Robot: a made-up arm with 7 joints. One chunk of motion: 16 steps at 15 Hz.
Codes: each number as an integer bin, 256 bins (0 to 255) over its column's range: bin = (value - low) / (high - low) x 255, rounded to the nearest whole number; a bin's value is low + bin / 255 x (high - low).
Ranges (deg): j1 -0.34..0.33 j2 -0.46..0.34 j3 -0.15..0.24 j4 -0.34..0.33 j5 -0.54..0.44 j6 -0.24..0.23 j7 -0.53..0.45
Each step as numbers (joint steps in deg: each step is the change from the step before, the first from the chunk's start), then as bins.
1 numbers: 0.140 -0.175 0.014 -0.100 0.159 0.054 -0.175
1 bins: 183 91 107 91 182 160 92
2 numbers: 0.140 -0.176 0.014 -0.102 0.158 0.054 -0.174
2 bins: 183 91 107 91 182 160 93
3 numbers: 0.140 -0.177 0.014 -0.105 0.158 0.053 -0.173
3 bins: 183 90 107 89 182 159 93
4 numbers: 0.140 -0.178 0.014 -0.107 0.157 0.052 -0.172
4 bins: 183 90 107 89 181 158 93
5 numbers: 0.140 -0.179 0.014 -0.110 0.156 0.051 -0.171
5 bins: 183 90 107 88 181 158 93
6 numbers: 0.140 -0.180 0.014 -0.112 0.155 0.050 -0.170
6 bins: 183 89 107 87 181 157 94
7 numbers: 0.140 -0.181 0.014 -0.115 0.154 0.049 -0.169
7 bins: 183 89 107 86 181 157 94
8 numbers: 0.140 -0.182 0.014 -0.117 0.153 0.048 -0.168
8 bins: 183 89 107 85 180 156 94
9 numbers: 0.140 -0.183 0.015 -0.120 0.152 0.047 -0.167
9 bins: 183 88 108 84 180 156 94
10 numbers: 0.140 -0.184 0.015 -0.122 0.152 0.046 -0.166
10 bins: 183 88 108 83 180 155 95
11 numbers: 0.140 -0.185 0.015 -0.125 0.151 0.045 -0.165
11 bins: 183 88 108 82 180 155 95
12 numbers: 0.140 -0.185 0.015 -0.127 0.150 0.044 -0.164
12 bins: 183 88 108 81 180 154 95
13 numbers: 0.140 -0.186 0.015 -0.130 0.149 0.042 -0.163
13 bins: 183 87 108 80 179 153 95
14 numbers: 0.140 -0.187 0.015 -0.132 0.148 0.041 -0.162
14 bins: 183 87 108 79 179 152 96
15 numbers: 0.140 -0.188 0.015 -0.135 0.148 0.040 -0.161
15 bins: 183 87 108 78 179 152 96
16 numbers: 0.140 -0.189 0.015 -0.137 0.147 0.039 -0.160
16 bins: 183 86 108 77 179 151 96
